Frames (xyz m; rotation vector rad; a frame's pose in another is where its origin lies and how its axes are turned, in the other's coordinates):
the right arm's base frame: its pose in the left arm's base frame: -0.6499 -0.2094 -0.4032 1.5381 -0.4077 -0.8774
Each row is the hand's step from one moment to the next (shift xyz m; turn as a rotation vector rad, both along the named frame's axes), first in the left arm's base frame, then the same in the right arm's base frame.
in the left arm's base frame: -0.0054 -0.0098 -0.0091 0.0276 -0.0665 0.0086
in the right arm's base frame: 0.0061 -0.0082 0.0102 0.0622 0.0267 0.0260
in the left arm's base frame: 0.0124 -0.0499 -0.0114 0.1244 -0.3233 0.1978
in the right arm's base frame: 0.0465 0.0010 0.0247 0.2508 0.2765 0.1407
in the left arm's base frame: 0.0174 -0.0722 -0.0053 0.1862 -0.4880 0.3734
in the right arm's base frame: 0.0637 0.0121 0.0367 0.3558 0.4885 0.2169
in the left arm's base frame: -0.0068 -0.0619 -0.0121 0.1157 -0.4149 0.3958
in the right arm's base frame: 0.0427 -0.0019 0.0469 0.2521 0.4803 0.2190
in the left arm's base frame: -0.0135 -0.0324 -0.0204 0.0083 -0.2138 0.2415
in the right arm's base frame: 0.0200 -0.0168 0.0311 0.0858 0.2715 0.1518
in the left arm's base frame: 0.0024 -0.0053 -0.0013 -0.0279 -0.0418 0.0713
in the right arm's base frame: 0.0057 0.0003 0.0018 -0.0093 0.0692 0.0522
